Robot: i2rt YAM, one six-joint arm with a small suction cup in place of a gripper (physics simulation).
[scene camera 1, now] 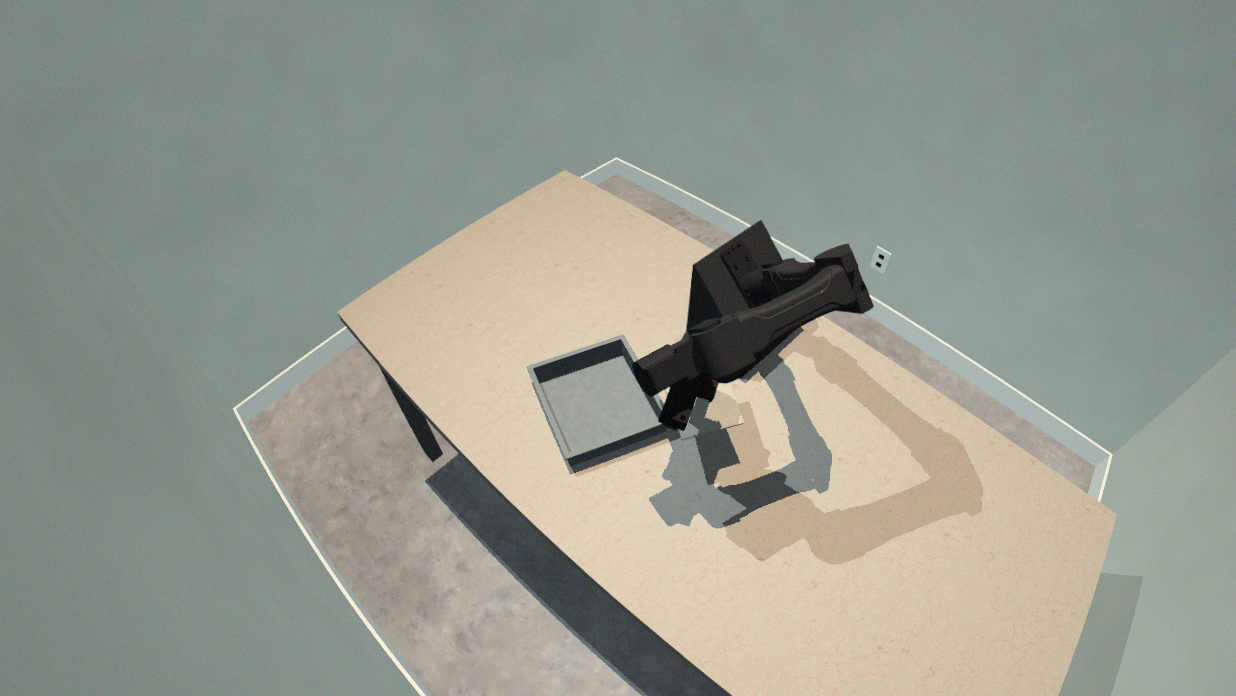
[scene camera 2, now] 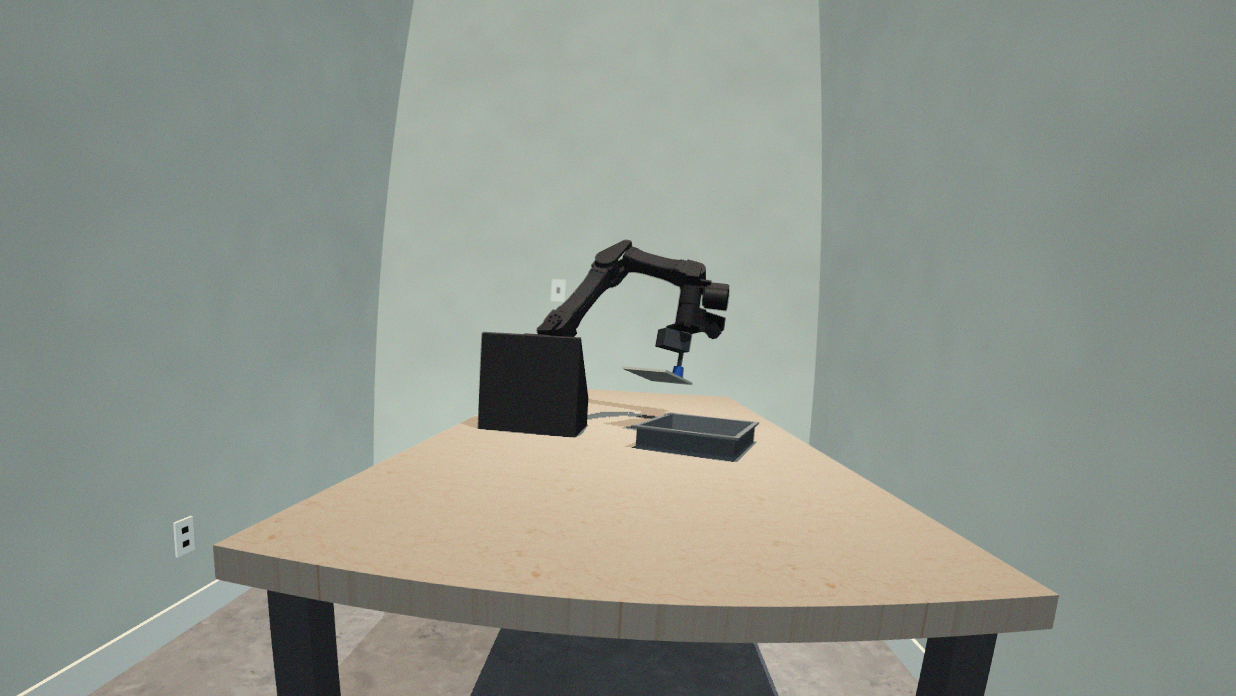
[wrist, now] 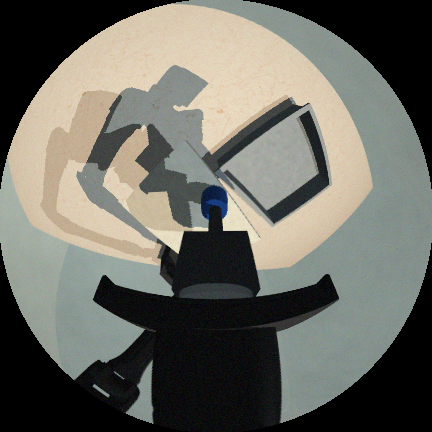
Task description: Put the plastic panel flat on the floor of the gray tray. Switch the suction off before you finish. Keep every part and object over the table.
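Where they show: end effector, tool point: (scene camera 2: 676, 381) (wrist: 215, 192); arm's base, origin of the base link: (scene camera 1: 751, 286) (scene camera 2: 541, 365).
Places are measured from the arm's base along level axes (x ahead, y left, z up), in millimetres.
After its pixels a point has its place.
Observation:
The plastic panel (scene camera 1: 724, 411) {y 159, x 281, z -23 mm} (scene camera 2: 650, 374) {y 76, x 265, z -10 mm} (wrist: 240, 229) {y 38, x 306, z 0 mm} is thin and pale, and hangs from my blue suction cup (scene camera 2: 678, 371) (wrist: 214, 202). The cup is on the panel's upper face, close to one edge. In scene camera 2 the panel looks slightly tilted, its right end lower. It is in the air, higher than the tray's rim. The gray tray (scene camera 1: 618, 444) {y 23, x 425, z -135 mm} (scene camera 2: 691, 442) {y -197, x 358, z -125 mm} (wrist: 300, 198) {y -190, x 347, z -122 mm} stands open on the table, and its floor is bare. The panel is to the side of the tray in the wrist view. In scene camera 1 the arm hides the cup and part of the panel.
The black arm base (scene camera 2: 531, 384) {y -85, x -1, z -39 mm} stands on the table (scene camera 1: 518, 250) {y -610, x 198, z -153 mm} (scene camera 2: 518, 510) {y -600, x 111, z -153 mm}, left of the tray in scene camera 2. Shadows of the arm and panel fall on the table beside the tray. The arm's wrist hangs close to one tray corner in scene camera 1.

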